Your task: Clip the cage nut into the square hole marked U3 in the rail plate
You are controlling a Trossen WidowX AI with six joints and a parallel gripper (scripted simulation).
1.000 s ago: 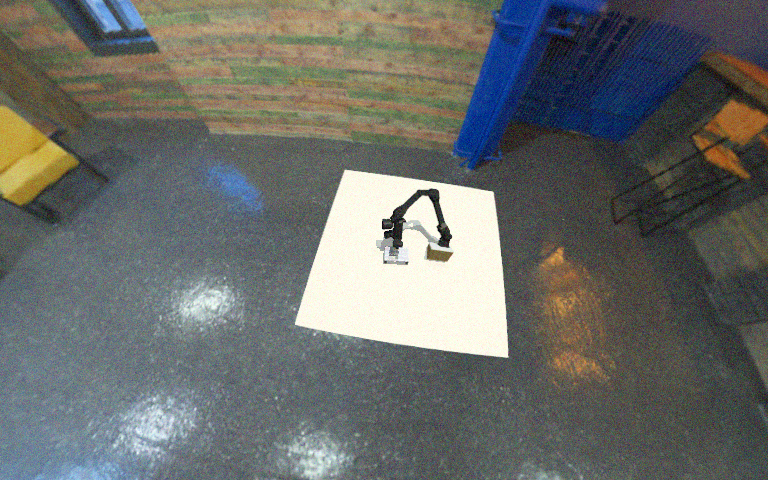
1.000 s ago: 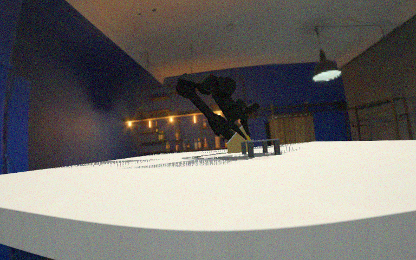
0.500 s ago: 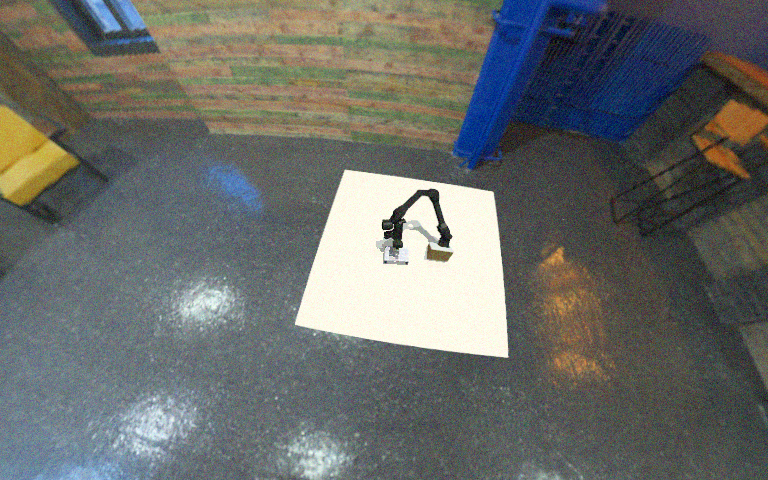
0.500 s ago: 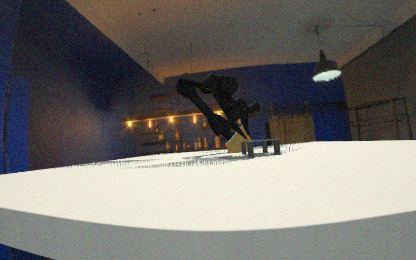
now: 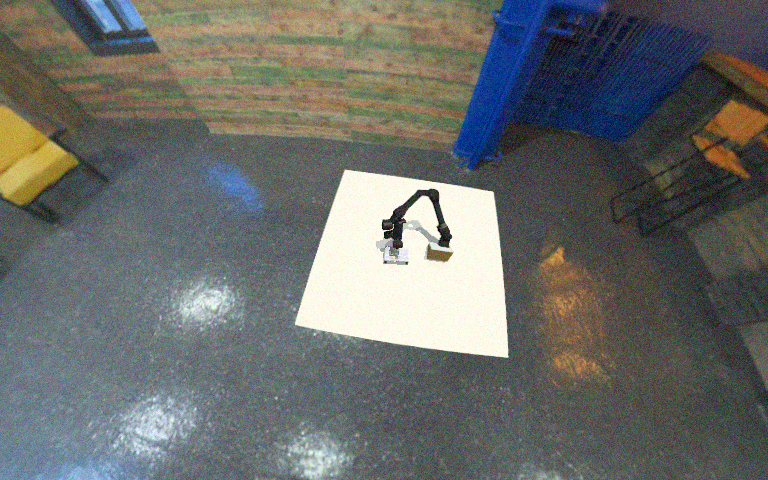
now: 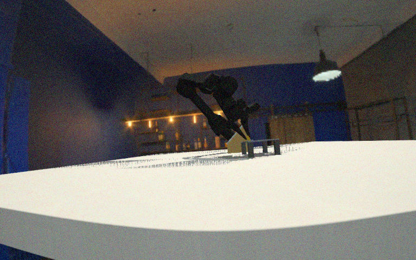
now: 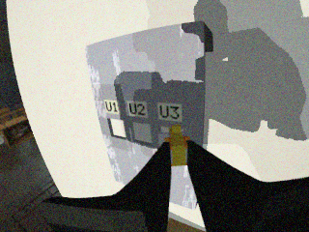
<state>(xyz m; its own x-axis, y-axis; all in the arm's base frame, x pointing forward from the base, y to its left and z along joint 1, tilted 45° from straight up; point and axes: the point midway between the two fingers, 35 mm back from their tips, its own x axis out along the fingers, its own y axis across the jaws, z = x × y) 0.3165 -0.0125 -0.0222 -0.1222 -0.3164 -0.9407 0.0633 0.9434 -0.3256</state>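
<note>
Now: gripper tip 10 mm above the yellow cage nut.
</note>
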